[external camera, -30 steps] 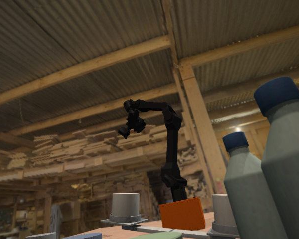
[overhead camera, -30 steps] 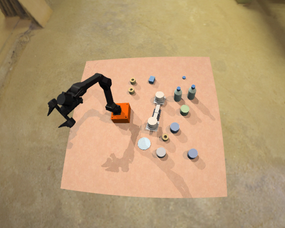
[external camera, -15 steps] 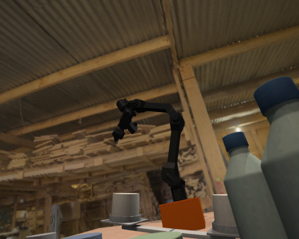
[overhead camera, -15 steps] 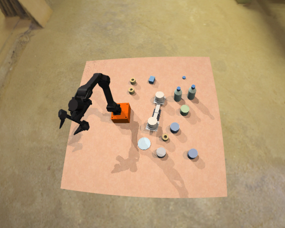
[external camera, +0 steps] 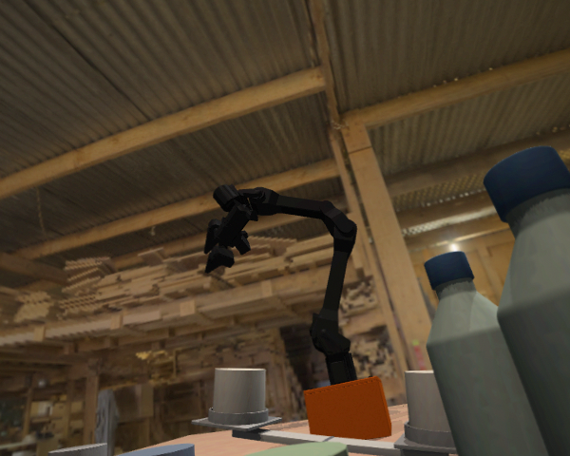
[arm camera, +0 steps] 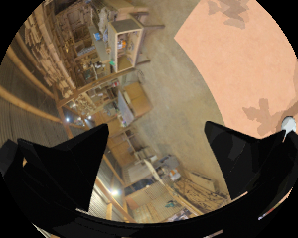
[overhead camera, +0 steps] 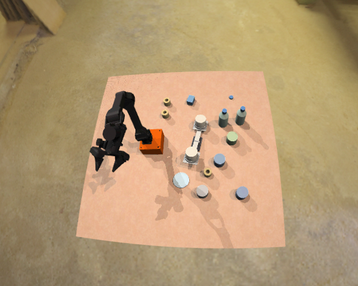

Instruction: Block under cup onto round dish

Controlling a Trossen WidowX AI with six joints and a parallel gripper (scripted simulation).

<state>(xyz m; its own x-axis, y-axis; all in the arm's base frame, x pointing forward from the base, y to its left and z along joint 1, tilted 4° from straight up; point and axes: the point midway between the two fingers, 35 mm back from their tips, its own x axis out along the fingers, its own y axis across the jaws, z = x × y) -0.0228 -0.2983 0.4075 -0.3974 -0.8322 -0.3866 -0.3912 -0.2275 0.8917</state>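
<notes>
My gripper tip is now 40 cm short of the cream cup, 51 cm to the right of it and 41 cm above it. Round my gripper tip: grey cylinder: 44 cm ahead, 3 cm to the left, 43 cm below; then pale blue round dish: 29 cm ahead, 10 cm to the left, 47 cm below; then small grey block: 40 cm ahead, 48 cm to the left, 43 cm below.
</notes>
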